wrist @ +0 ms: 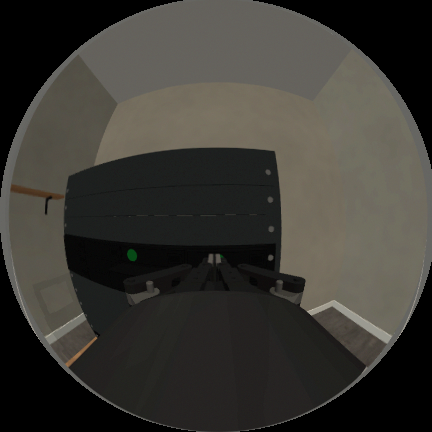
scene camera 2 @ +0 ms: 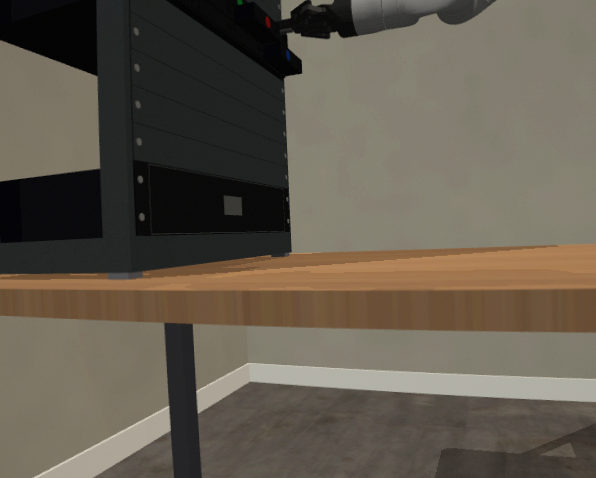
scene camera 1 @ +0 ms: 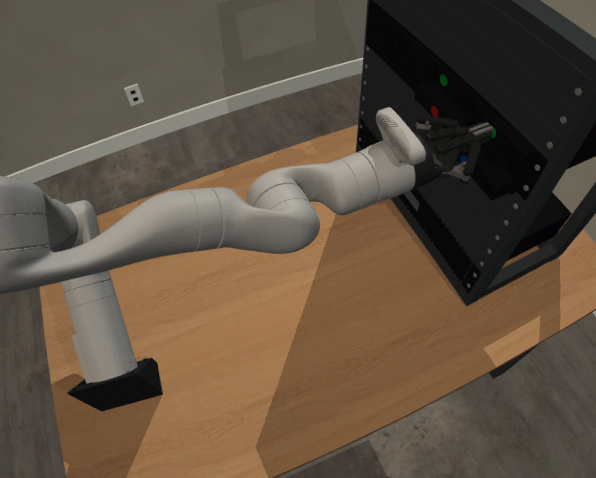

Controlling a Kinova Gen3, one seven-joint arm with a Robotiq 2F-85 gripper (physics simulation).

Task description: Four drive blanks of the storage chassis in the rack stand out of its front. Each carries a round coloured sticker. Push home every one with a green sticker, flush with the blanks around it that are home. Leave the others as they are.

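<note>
The black storage chassis (scene camera 1: 395, 55) (wrist: 95, 250) spans the rack (scene camera 1: 520, 220) (scene camera 2: 115, 150) (wrist: 175, 200). A green sticker (scene camera 1: 443, 80) (scene camera 2: 240, 2) (wrist: 132, 255) is at its left part, as the wrist view looks. The blank with the red sticker (scene camera 1: 434, 111) (scene camera 2: 268, 22) and the blank with the blue sticker (scene camera 1: 463, 158) (scene camera 2: 288, 55) stand out. The other green sticker (scene camera 1: 493, 132) (wrist: 221, 256) is at the right, partly behind my gripper (scene camera 1: 485, 131) (scene camera 2: 281, 26) (wrist: 214, 258), and hidden in scene camera 2. My gripper is shut and empty, fingertips at or very near that blank; contact and depth are unclear.
Plain panels (scene camera 2: 210, 115) lie below the chassis, with another black unit (scene camera 2: 190, 205) at the rack's foot. The rack stands on the wooden table (scene camera 1: 200, 320) (scene camera 2: 400, 275). The blue-stickered blank juts out below my fingers. The room wall (scene camera 2: 450, 150) is behind the arm.
</note>
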